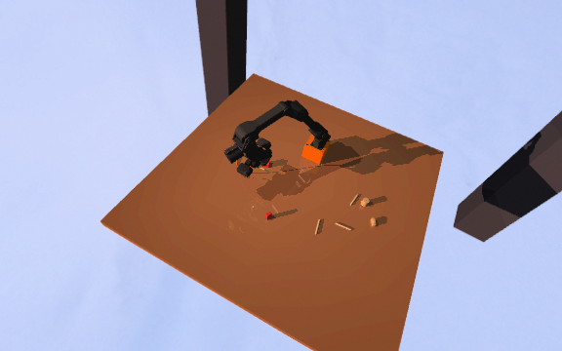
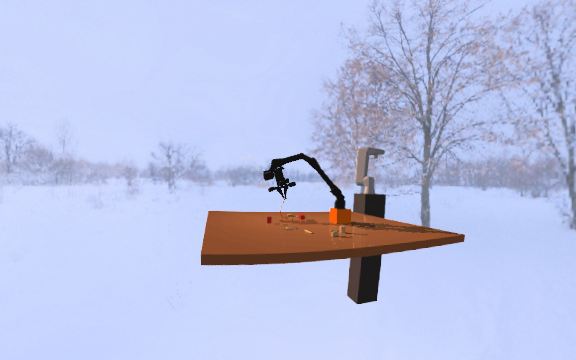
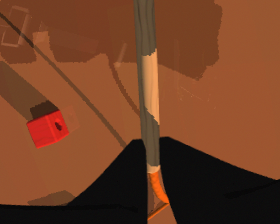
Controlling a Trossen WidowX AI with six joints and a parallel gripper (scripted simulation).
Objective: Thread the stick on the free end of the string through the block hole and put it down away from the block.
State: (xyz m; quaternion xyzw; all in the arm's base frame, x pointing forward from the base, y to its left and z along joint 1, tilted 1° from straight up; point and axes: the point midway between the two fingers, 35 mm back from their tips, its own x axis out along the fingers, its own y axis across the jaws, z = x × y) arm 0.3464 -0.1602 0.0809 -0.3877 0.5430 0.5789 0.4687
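My gripper tip is now 10 mm to the right of the thin wooden stick. Round my gripper tip: red object 150 mm to the left, 130 mm ahead, 120 mm below; then round wooden button 200 mm to the right, 130 mm below, 90 mm behind; then red block 130 mm behind, 120 mm below, 20 mm to the right.
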